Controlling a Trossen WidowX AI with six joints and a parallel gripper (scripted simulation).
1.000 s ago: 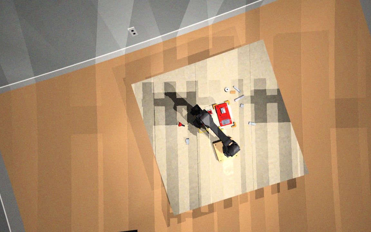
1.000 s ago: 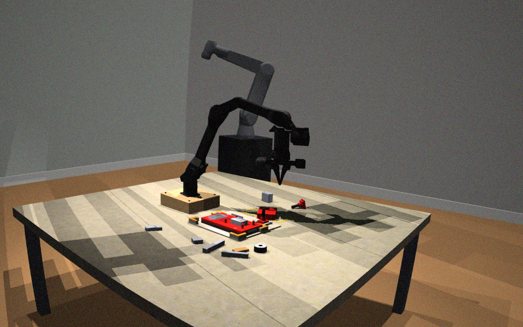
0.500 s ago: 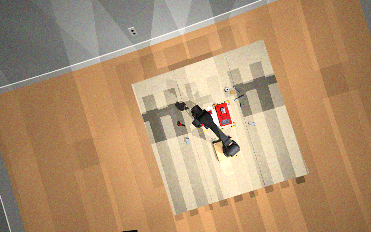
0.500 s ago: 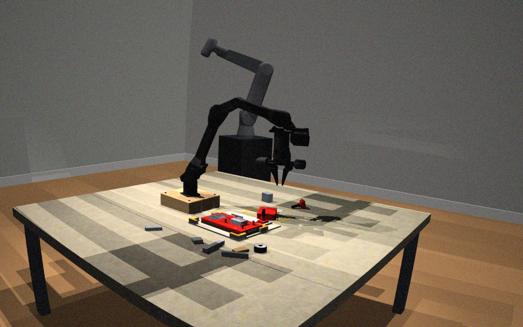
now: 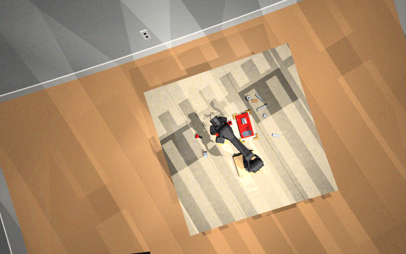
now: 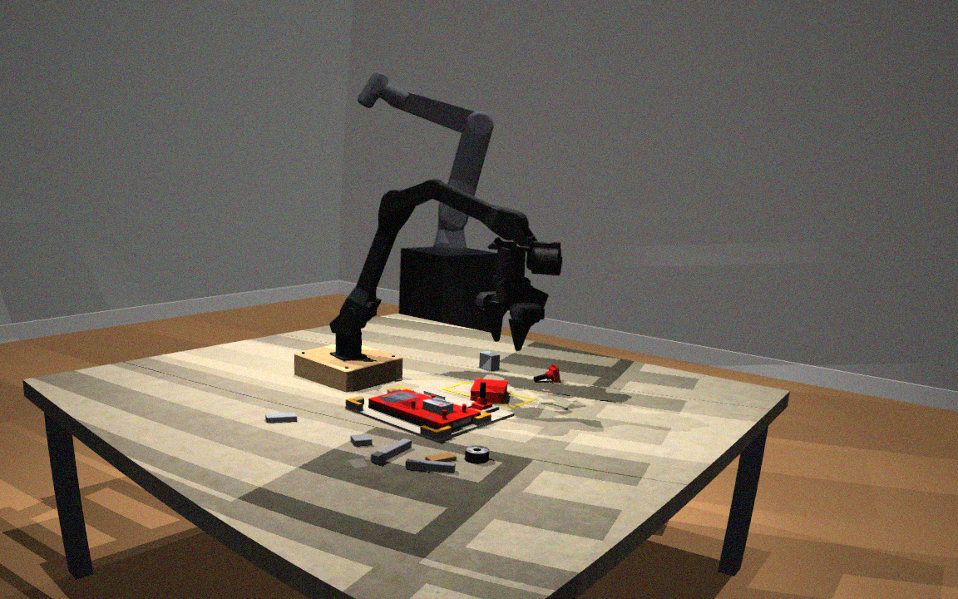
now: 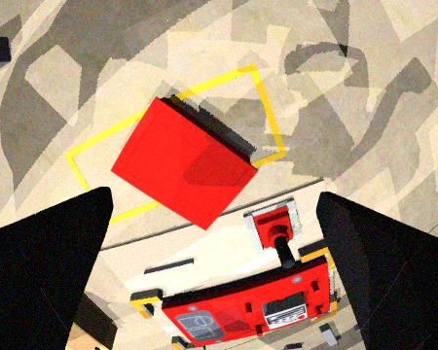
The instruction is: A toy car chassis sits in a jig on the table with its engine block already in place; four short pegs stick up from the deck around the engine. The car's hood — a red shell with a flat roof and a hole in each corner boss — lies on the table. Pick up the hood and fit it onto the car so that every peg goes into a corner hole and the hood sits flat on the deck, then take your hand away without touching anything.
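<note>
Now: gripper tip 100 mm above the red hood, 30 mm past it and 20 mm to the left of it. From my gripper tip the other things lie so: wheel 280 mm to the right, 240 mm ahead, 110 mm below; grey engine block 210 mm to the right, 90 mm below, 50 mm ahead; wooden chip 340 mm to the right, 210 mm ahead, 110 mm below.
</note>
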